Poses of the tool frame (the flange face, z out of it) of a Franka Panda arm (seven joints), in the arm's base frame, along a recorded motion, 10 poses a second.
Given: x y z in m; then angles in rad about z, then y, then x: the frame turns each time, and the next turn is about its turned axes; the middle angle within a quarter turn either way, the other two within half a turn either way.
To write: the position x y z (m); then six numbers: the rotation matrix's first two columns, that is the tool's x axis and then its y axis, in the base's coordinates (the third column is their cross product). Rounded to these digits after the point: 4 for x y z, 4 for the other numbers.
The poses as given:
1: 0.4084 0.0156 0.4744 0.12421 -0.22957 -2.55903
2: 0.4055 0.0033 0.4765 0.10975 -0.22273 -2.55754
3: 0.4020 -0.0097 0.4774 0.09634 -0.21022 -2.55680
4: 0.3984 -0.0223 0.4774 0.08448 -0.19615 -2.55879
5: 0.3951 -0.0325 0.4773 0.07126 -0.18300 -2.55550
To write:
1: 0.4084 0.0156 0.4744 0.9663 0.1206 0.2276 0.2277 -0.8131 -0.5357
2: 0.4055 0.0033 0.4765 0.9694 0.1068 0.2209 0.2124 -0.8159 -0.5378
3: 0.4020 -0.0097 0.4774 0.9735 0.0941 0.2087 0.1949 -0.8189 -0.5399
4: 0.3984 -0.0223 0.4774 0.9773 0.0828 0.1949 0.1773 -0.8229 -0.5398
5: 0.3951 -0.0325 0.4773 0.9808 0.0700 0.1820 0.1597 -0.8238 -0.5439
